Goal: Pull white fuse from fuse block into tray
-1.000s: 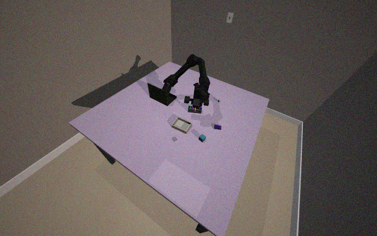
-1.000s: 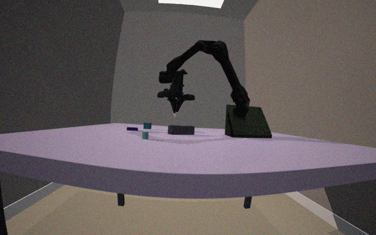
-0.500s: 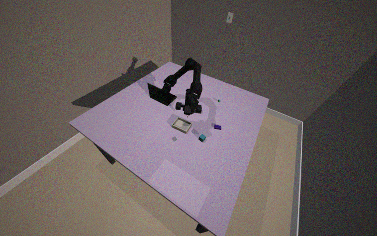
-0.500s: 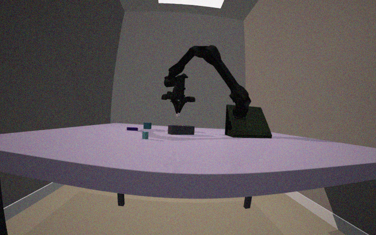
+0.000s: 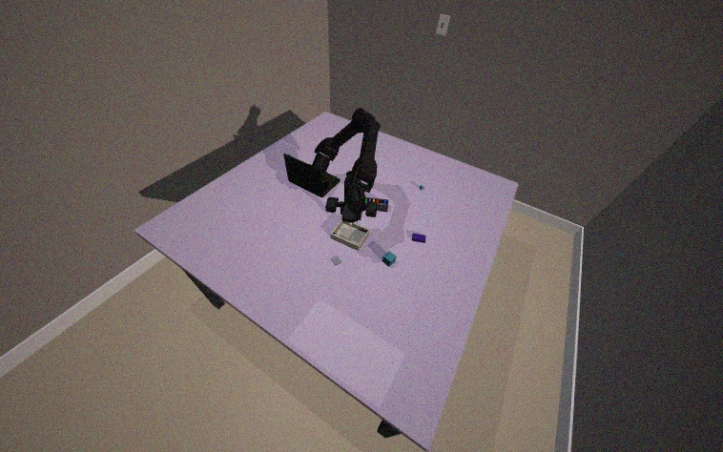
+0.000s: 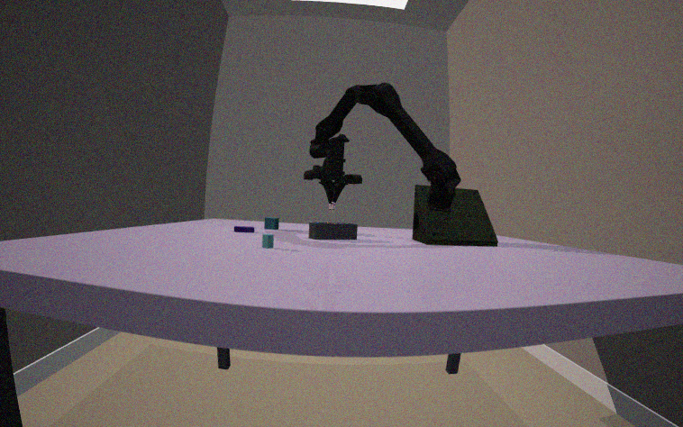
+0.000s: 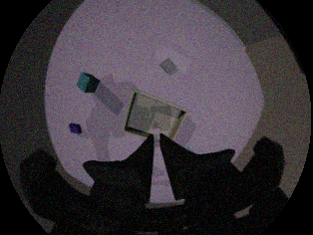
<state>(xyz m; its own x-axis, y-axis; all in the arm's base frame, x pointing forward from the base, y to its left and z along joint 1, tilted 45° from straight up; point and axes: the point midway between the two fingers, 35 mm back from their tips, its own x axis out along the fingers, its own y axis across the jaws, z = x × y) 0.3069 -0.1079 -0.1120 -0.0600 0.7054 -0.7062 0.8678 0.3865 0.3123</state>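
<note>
My gripper tip is now 10 mm above the white fuse. From my gripper tip the other things lie so: beige tray 90 mm below; purple block 240 mm ahead, 170 mm to the left, 90 mm below; teal cube 200 mm ahead, 70 mm below, 10 mm to the right.
</note>
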